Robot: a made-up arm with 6 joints. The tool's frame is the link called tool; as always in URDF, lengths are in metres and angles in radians. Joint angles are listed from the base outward. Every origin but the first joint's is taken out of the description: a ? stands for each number. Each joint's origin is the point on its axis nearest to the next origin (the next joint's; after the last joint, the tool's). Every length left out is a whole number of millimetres.
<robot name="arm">
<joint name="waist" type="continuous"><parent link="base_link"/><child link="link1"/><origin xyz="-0.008 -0.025 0.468" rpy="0 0 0"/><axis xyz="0 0 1"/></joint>
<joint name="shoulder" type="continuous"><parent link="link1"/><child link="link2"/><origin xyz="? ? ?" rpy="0 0 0"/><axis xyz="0 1 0"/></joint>
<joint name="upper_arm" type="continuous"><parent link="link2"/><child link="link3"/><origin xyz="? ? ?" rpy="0 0 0"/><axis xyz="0 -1 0"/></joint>
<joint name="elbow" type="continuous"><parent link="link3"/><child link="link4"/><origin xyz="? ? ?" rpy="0 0 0"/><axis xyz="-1 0 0"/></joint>
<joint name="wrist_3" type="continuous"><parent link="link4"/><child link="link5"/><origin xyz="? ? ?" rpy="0 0 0"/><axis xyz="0 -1 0"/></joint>
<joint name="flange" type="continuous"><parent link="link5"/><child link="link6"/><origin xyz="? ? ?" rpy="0 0 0"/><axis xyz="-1 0 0"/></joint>
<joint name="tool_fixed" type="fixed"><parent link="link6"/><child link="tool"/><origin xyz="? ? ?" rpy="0 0 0"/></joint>
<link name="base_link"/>
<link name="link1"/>
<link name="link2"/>
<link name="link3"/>
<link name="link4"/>
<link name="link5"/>
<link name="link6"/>
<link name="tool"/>
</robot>
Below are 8 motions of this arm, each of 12 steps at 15 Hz.
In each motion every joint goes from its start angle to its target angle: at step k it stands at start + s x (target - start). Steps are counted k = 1, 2, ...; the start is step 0. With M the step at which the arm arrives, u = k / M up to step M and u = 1 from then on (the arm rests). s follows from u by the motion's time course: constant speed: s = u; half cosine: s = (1 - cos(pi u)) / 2; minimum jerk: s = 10 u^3 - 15 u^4 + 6 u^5.
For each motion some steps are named. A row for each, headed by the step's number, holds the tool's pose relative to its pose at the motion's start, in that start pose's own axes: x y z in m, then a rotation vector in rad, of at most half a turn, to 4 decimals.
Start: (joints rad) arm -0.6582 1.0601 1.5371 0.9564 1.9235 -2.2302
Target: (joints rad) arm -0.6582 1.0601 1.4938 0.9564 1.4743 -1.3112
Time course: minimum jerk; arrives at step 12
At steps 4, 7, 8, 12:
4: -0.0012 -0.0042 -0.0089 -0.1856 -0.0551 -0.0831
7: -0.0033 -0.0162 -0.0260 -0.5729 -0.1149 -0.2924
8: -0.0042 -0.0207 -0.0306 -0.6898 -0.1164 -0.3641
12: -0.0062 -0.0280 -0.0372 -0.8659 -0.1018 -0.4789

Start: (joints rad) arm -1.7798 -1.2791 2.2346 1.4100 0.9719 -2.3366
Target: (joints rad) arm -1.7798 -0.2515 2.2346 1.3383 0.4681 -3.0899
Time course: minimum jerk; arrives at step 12
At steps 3, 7, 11, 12:
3: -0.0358 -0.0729 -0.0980 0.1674 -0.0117 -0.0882
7: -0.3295 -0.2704 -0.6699 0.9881 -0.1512 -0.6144
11: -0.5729 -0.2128 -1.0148 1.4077 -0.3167 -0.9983
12: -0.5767 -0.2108 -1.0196 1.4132 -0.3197 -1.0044

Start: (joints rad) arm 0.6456 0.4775 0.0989 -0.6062 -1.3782 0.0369
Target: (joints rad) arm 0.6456 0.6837 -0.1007 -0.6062 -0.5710 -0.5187
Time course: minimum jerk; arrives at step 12
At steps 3, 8, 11, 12:
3: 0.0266 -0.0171 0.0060 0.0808 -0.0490 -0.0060
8: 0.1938 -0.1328 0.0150 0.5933 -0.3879 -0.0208
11: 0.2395 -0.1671 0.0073 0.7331 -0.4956 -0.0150
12: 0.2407 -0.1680 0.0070 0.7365 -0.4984 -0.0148

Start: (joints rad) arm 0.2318 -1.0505 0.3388 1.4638 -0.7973 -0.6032
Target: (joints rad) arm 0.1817 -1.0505 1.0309 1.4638 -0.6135 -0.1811
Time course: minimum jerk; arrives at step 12
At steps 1, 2, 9, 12:
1: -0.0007 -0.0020 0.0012 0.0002 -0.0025 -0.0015
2: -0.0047 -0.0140 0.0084 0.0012 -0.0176 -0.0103
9: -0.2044 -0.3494 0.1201 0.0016 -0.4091 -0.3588
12: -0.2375 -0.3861 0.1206 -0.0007 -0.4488 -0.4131

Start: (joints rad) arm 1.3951 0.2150 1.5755 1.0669 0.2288 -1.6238
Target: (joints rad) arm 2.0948 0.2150 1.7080 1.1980 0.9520 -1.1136
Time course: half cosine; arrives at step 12
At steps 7, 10, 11, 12:
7: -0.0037 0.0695 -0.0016 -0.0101 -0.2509 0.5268
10: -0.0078 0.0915 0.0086 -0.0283 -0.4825 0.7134
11: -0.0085 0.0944 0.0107 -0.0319 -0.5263 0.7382
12: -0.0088 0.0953 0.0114 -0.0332 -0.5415 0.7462

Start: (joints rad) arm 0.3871 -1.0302 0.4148 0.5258 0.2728 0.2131
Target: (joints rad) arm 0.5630 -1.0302 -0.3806 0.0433 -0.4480 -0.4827
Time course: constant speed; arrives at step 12
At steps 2, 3, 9, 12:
2: -0.0276 0.0577 -0.0806 0.2364 0.2257 0.0783
3: -0.0458 0.0875 -0.1177 0.3510 0.3432 0.1114
9: -0.2097 0.2686 -0.2911 0.9569 1.1211 0.2194
12: -0.3226 0.3518 -0.3438 1.1763 1.5610 0.2067

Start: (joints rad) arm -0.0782 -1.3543 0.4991 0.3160 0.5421 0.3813
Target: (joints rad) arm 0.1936 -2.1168 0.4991 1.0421 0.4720 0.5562
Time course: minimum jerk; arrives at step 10
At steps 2, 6, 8, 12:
2: -0.0031 -0.0453 0.0363 -0.0431 -0.0325 -0.0159
6: -0.2281 -0.5174 0.3959 -0.5768 -0.2447 -0.2853
8: -0.4130 -0.6724 0.5215 -0.8223 -0.2452 -0.4345
12: -0.4599 -0.7013 0.5474 -0.8779 -0.2375 -0.4694

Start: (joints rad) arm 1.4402 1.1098 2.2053 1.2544 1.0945 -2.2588
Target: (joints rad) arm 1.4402 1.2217 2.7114 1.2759 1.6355 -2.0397
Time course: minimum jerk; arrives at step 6
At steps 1, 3, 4, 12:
1: -0.0003 0.0077 0.0020 -0.0200 0.0108 0.0216
3: -0.0106 0.1138 0.0194 -0.2897 0.1530 0.2980
4: -0.0229 0.1835 0.0223 -0.4634 0.2442 0.4650
12: -0.0345 0.2352 0.0206 -0.5900 0.3121 0.5832

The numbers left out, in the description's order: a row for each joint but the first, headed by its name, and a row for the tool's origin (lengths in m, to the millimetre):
shoulder: -0.006 0.008 0
upper_arm: 0.021 0 0.689
elbow: 0.674 0 0.007
wrist_3: 0 -0.162 -0.023
flange: -0.003 0 0
tool: 0 0.026 -0.005

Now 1 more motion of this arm.
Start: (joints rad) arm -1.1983 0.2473 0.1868 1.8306 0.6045 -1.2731
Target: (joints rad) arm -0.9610 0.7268 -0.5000 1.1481 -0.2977 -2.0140
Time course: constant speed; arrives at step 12
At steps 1, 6, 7, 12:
1: 0.0481 0.0198 -0.0602 0.1562 0.0539 -0.0202
6: 0.2170 0.1854 -0.3658 0.8441 0.4624 -0.2258
7: 0.2335 0.2287 -0.4257 0.9531 0.5671 -0.2936
12: 0.2149 0.4634 -0.6983 1.2635 1.1418 -0.7975

